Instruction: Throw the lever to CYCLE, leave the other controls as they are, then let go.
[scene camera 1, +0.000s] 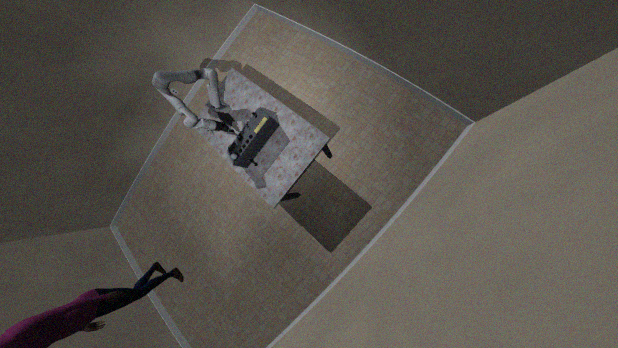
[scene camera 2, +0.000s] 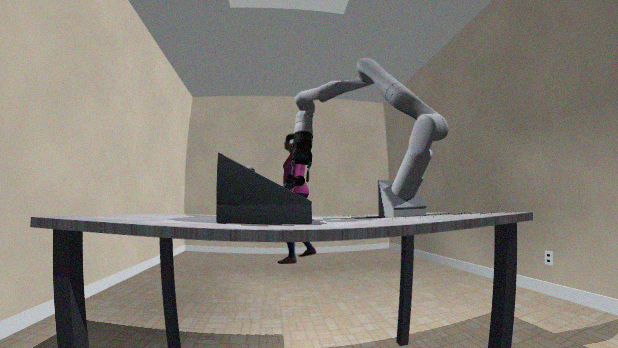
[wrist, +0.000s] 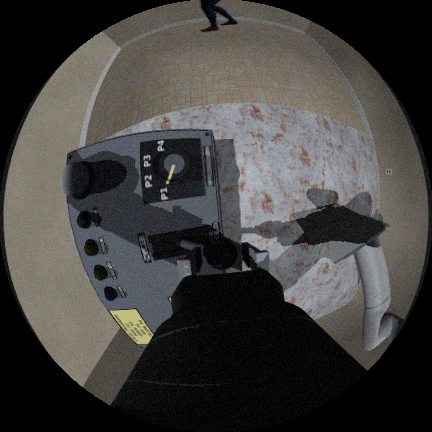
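Pixels of known places: gripper, between the fingertips: (scene camera 1: 231, 131) (scene camera 2: 300, 180) (wrist: 221, 252); arm's base, origin of its link: (scene camera 1: 215, 105) (scene camera 2: 402, 191) (wrist: 365, 244).
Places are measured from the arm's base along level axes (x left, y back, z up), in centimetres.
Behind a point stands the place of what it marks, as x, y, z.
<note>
The grey sloped console (scene camera 1: 259, 142) {3.0, -64.1, -1.2} (scene camera 2: 260, 202) {25.6, -51.7, -4.2} (wrist: 130, 280) {0.5, -55.6, 4.5} stands on the table. Its lever has a round black knob (wrist: 220, 251) {-6.9, -39.2, 6.4} at the end of the slot away from the CYCLE label (wrist: 145, 247) {-5.4, -51.5, 2.4}, near the console's low edge. My gripper (scene camera 1: 237, 130) {-6.0, -39.2, 4.8} (scene camera 2: 300, 176) {-6.0, -39.2, 4.8} (wrist: 221, 252) {-6.0, -39.2, 4.8} is open, pointing down, with one finger on each side of the knob; in the wrist view there are gaps beside it. The lever's shaft is mostly hidden by the gripper. The rotary selector (wrist: 174, 164) {-17.4, -44.9, 2.5} has its yellow pointer towards P1.
A large dark mushroom-shaped control (wrist: 82, 179) {-17.5, -57.8, 8.7} rises at the console's far corner. Several small round buttons (wrist: 91, 247) {-7.1, -59.4, 8.0} line its upper side, near a yellow label (scene camera 1: 260, 125) {15.2, -60.6, 7.4} (wrist: 131, 325) {13.7, -60.3, 7.2}. The table (scene camera 1: 305, 137) {31.8, -90.1, -9.8} (scene camera 2: 125, 230) {43.3, -79.8, -11.2} (wrist: 300, 135) {-26.8, -18.8, -9.8} carries the arm's base. A person (scene camera 1: 75, 310) (scene camera 2: 301, 188) (wrist: 212, 17) is beyond the table.
</note>
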